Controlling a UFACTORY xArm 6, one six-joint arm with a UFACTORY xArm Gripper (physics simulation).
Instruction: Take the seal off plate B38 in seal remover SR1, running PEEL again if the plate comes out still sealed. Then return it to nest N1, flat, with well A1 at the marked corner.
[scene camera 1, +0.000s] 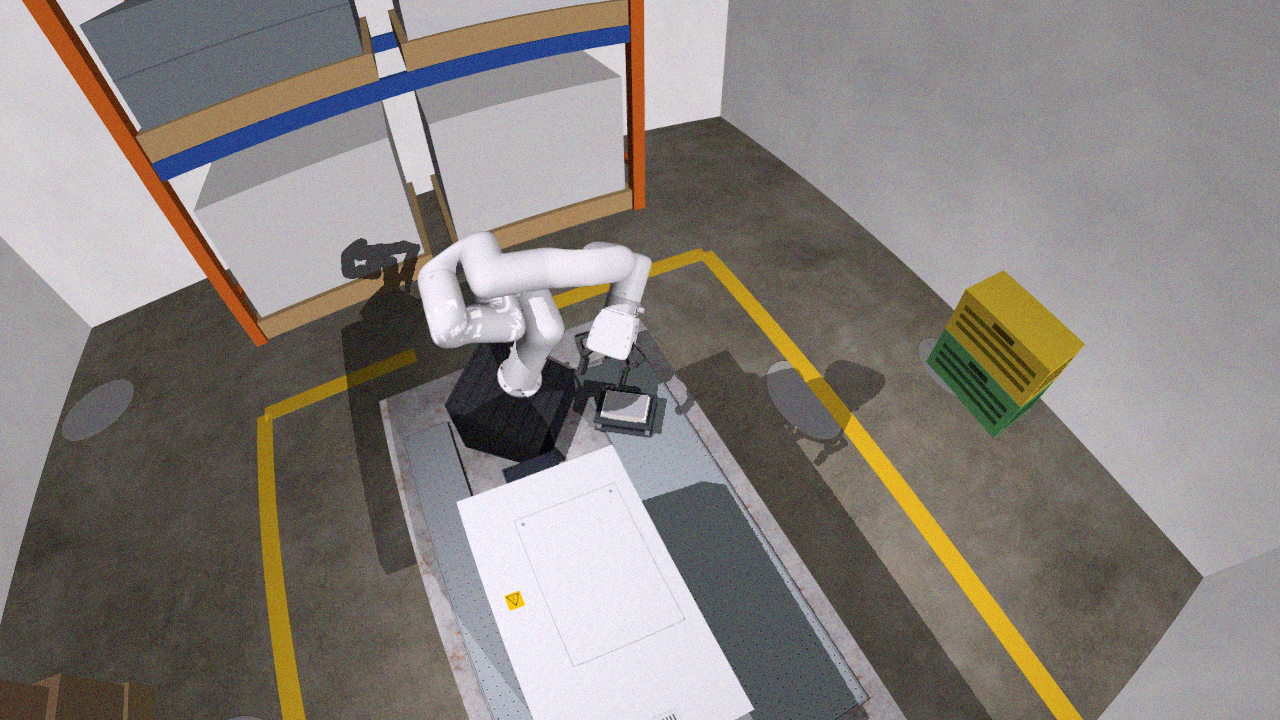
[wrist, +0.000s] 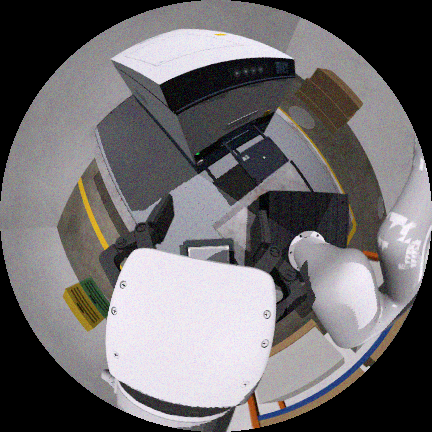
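Where they show: gripper, fingertip midpoint: (scene camera 1: 599, 381) (wrist: 213, 211); arm's base at its link origin: (scene camera 1: 519, 377) (wrist: 307, 251).
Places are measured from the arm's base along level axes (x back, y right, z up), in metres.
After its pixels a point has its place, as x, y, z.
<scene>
A pale plate (scene camera 1: 624, 405) @[-0.113, -0.269, -0.080] (wrist: 209, 252) @[-0.132, -0.258, -0.081] lies in a dark nest (scene camera 1: 624, 428) @[-0.151, -0.257, -0.137] (wrist: 210, 243) @[-0.153, -0.244, -0.097] beside the robot base. No label on plate or nest can be read, and whether the plate is sealed cannot be told. In the wrist view, the white gripper housing hides part of both. My gripper (scene camera 1: 605, 370) @[-0.225, -0.192, 0.200] (wrist: 213, 211) @[-0.225, -0.192, 0.200] is open and empty, above the nest and towards its rack side, apart from the plate. The white machine, seemingly seal remover SR1 (scene camera 1: 604, 573) @[-0.671, -0.095, 0.232] (wrist: 227, 95) @[-0.402, -0.069, 0.161], has a black front panel, a green light and a dark carrier (scene camera 1: 534, 465) @[-0.273, 0.005, -0.018] (wrist: 265, 159) @[-0.296, 0.014, -0.018] at its front.
The black robot base (scene camera 1: 510, 402) @[-0.075, 0.036, -0.003] (wrist: 310, 212) @[-0.098, 0.060, 0.001] stands close beside the nest. A pallet rack (scene camera 1: 637, 116) stands behind the arm. Yellow and green crates (scene camera 1: 1002, 349) (wrist: 85, 305) stand on the floor to the right in the scene view. Brown boxes (wrist: 330, 100) stand beyond the machine.
</scene>
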